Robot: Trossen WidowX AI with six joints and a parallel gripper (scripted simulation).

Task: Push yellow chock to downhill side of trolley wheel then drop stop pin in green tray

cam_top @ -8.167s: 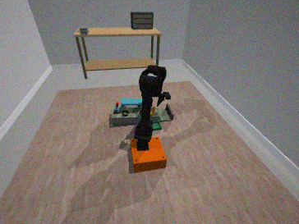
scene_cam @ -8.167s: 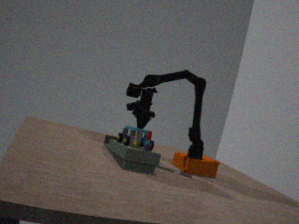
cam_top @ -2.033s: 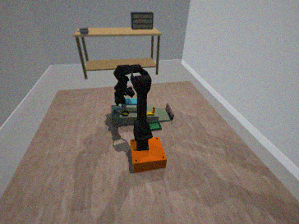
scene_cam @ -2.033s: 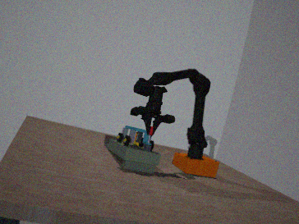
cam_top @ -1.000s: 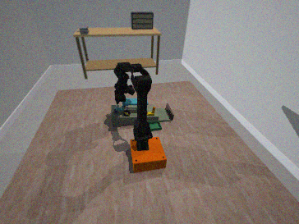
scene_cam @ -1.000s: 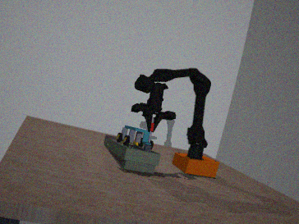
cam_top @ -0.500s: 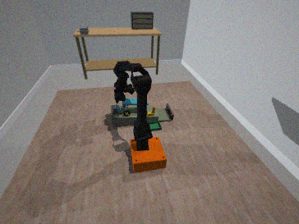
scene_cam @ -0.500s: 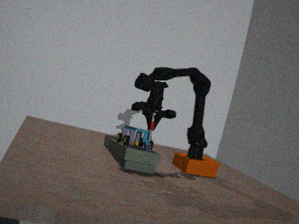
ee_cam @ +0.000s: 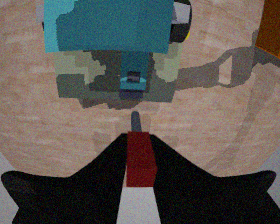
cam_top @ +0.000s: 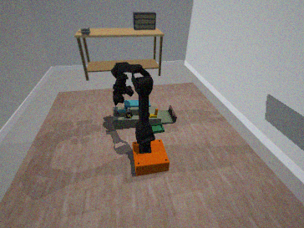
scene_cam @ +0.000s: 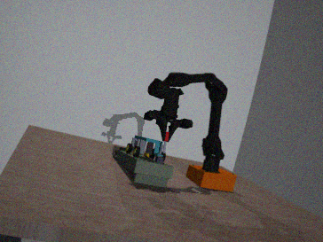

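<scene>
Now: the green tray 25 cm to the right of my gripper tip, 18 cm below it and 7 cm behind it. Round my gripper tip: red-headed stop pin (right at my gripper tip); then grey-green ramp (13 cm to the right, 13 cm below, 4 cm ahead); then blue trolley (13 cm to the right, 6 cm below, 4 cm ahead).
</scene>
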